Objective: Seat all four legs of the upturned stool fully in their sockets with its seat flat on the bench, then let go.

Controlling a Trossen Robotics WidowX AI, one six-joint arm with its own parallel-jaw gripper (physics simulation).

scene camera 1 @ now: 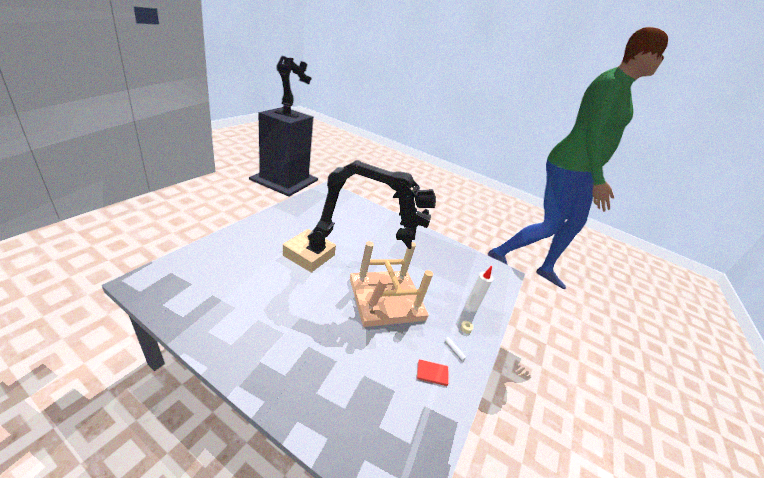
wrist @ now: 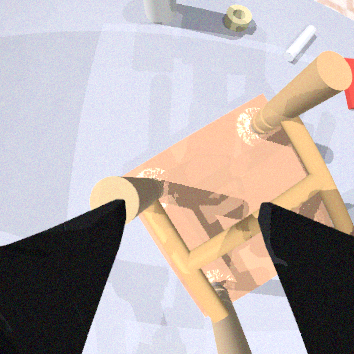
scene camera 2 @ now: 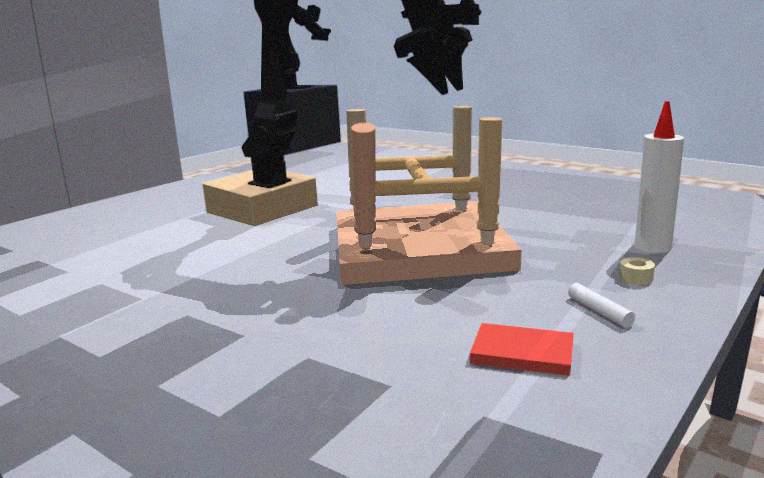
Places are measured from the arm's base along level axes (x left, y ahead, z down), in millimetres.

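Pixels of known places: gripper, fingertip midpoint: (scene camera 1: 411, 244) (wrist: 193, 209) (scene camera 2: 452, 92); arm's base, origin of the base link: (scene camera 1: 316, 247) (scene camera 2: 269, 182).
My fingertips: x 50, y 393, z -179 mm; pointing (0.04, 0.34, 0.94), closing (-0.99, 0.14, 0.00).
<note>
For each thing: its middle in the pictures, then the offset to it from my fingertips. Level surfaces: height alone.
- bench, its level: dz +240 mm
- glue bottle, body centre: (scene camera 2: 660, 176) (scene camera 1: 481, 287) dx +90, dy +312, dz +126 mm
- tan ring, body centre: (scene camera 2: 636, 270) (wrist: 237, 17) (scene camera 1: 466, 327) dx -52, dy +318, dz +228 mm
- white rod, body centre: (scene camera 2: 600, 304) (wrist: 300, 42) (scene camera 1: 455, 348) dx -178, dy +302, dz +230 mm
- red block, body centre: (scene camera 2: 523, 347) (scene camera 1: 432, 372) dx -316, dy +259, dz +233 mm
The upturned stool's seat (scene camera 1: 394, 321) (scene camera 2: 428, 266) (wrist: 200, 155) lies flat on the bench (scene camera 1: 270, 332) (scene camera 2: 270, 343). Four legs stand upright on it: near left (scene camera 1: 376, 295) (scene camera 2: 363, 174), near right (scene camera 1: 423, 293) (scene camera 2: 489, 169) (wrist: 300, 95), far right (scene camera 2: 462, 135) (wrist: 115, 197) and far left (scene camera 1: 366, 262) (scene camera 2: 353, 116) (wrist: 232, 332). In scene camera 2, pale tenon shows between shoulder and seat on the near left, near right and far right legs; the far left foot is hidden. My gripper (scene camera 2: 452, 90) (wrist: 193, 209) is open and empty, above the leg tops near the far right leg.
Stretchers (scene camera 1: 388, 262) (scene camera 2: 428, 184) (wrist: 225, 242) join the legs. A glue bottle (scene camera 1: 477, 293) (scene camera 2: 658, 191), a tan ring (scene camera 1: 462, 328) (scene camera 2: 637, 275), a white rod (scene camera 1: 455, 349) (scene camera 2: 601, 306) and a red block (scene camera 1: 432, 372) (scene camera 2: 521, 349) are right of the stool. A person (scene camera 1: 600, 124) stands beyond the bench.
</note>
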